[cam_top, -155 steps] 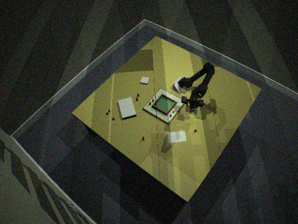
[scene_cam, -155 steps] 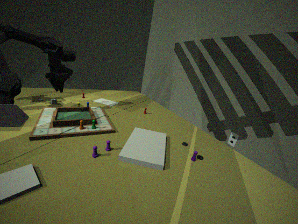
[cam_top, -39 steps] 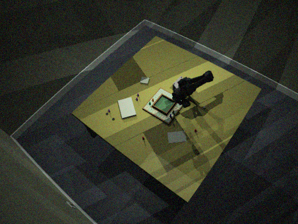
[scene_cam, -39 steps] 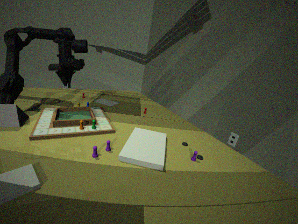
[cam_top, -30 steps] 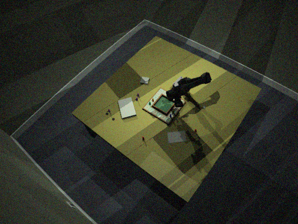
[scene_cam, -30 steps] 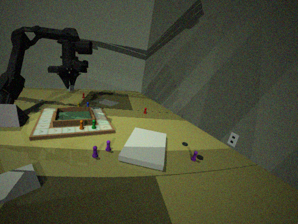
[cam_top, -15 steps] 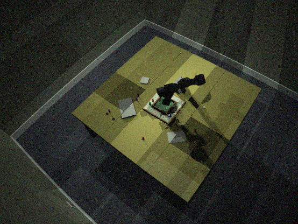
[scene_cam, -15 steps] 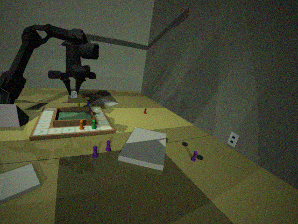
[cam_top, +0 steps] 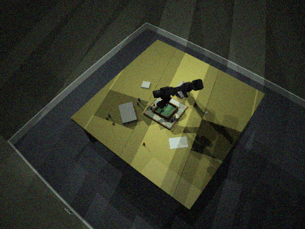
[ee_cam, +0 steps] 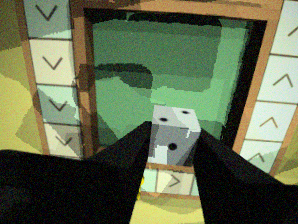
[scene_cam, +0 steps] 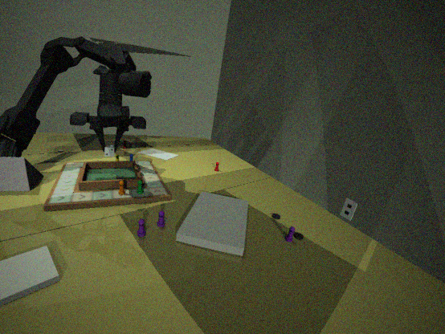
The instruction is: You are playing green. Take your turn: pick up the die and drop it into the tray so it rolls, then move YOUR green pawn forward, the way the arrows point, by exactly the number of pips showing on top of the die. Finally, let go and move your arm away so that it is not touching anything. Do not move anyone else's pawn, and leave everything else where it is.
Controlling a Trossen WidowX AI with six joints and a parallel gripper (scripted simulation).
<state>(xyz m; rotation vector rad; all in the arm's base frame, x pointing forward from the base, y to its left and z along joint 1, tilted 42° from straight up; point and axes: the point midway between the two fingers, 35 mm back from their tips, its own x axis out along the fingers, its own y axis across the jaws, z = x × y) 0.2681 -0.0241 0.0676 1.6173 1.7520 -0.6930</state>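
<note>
The green pawn is 10 cm to the right of my gripper tip, 8 cm ahead of it and 6 cm below it. From my gripper tip the other things lie so: orange pawn (10 cm to the right, 6 cm below, 4 cm ahead); die (right at my gripper tip); yellow pawn (11 cm to the left, 6 cm below, 1 cm ahead).
</note>
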